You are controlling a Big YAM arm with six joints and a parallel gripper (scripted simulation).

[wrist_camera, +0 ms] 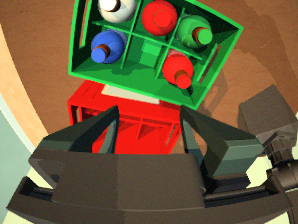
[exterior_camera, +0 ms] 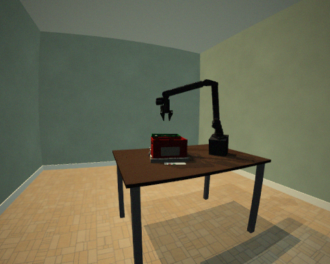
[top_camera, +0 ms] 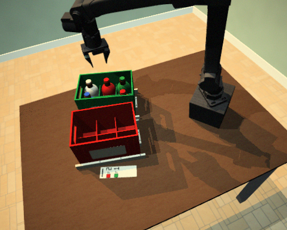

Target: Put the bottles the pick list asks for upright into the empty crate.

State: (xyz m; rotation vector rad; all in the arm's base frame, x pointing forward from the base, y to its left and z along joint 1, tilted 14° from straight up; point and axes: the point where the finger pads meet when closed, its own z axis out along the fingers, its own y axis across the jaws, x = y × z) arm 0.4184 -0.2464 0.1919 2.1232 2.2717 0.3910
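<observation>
My hand is 23 cm above the red bottle, 8 cm to the left of it and 2 cm past it. Round my hand: blue-capped bottle: 23 cm below, 9 cm ahead, 1 cm to the right; then green bottle: 23 cm below, 9 cm behind, 6 cm to the right; then green crate: 24 cm below, 3 cm to the right.
</observation>
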